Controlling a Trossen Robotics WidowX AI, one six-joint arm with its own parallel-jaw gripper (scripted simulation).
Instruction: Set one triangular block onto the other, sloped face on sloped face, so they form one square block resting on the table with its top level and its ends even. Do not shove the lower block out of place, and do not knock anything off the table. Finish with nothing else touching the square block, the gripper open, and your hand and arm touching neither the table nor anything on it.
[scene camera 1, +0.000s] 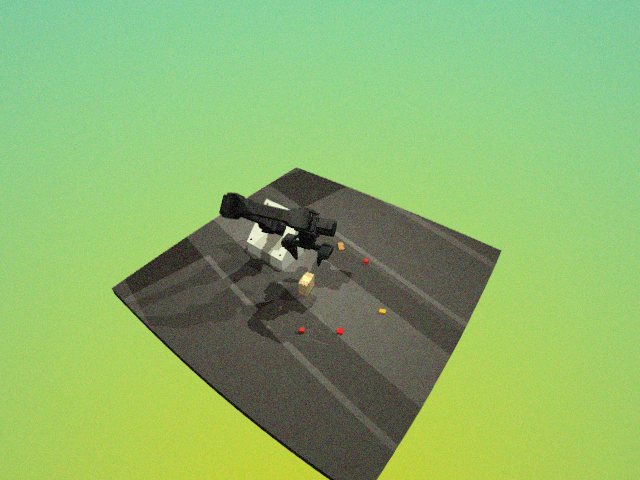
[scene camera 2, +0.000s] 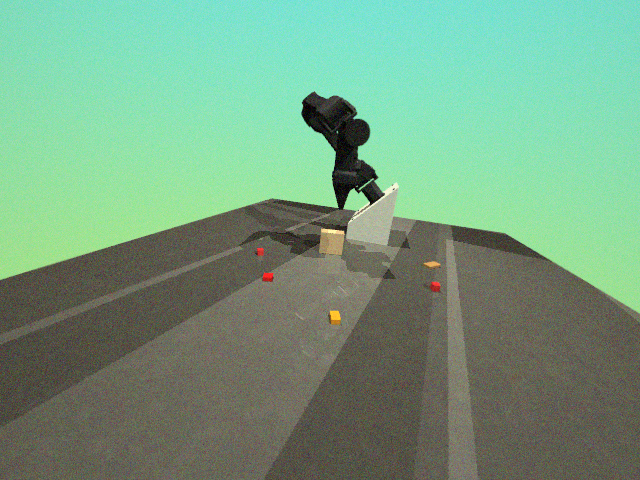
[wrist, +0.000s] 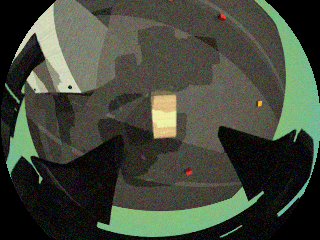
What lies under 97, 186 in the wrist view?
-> My gripper.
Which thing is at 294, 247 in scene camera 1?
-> My gripper.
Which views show my gripper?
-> Scene camera 1, scene camera 2 and the wrist view: all of them.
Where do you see a tan square block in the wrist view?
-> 163, 102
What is my gripper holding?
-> Nothing.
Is my gripper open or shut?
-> Open.
